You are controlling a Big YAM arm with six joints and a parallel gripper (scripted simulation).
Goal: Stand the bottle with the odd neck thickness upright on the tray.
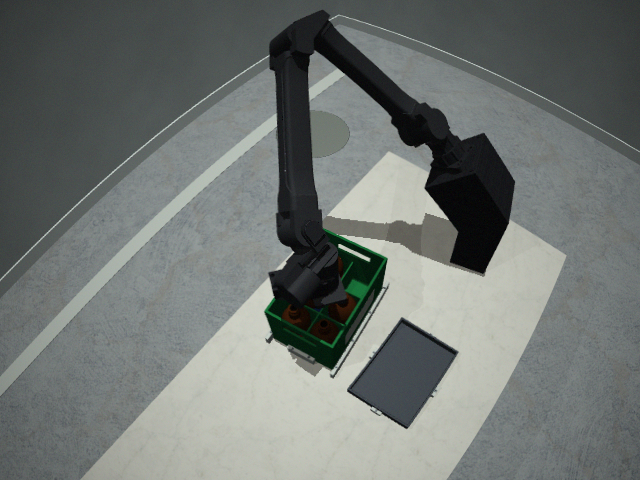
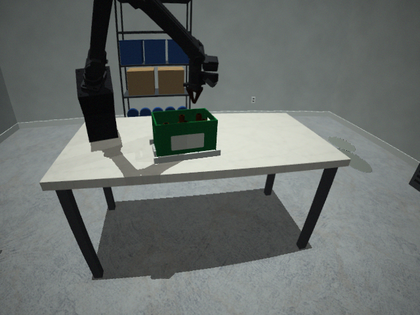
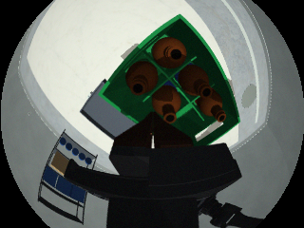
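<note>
Now: the crate 140 mm below my hand, 50 mm to the right of it and 50 mm behind it. Round my hand: tray: 220 mm to the left, 220 mm below, 50 mm behind.
</note>
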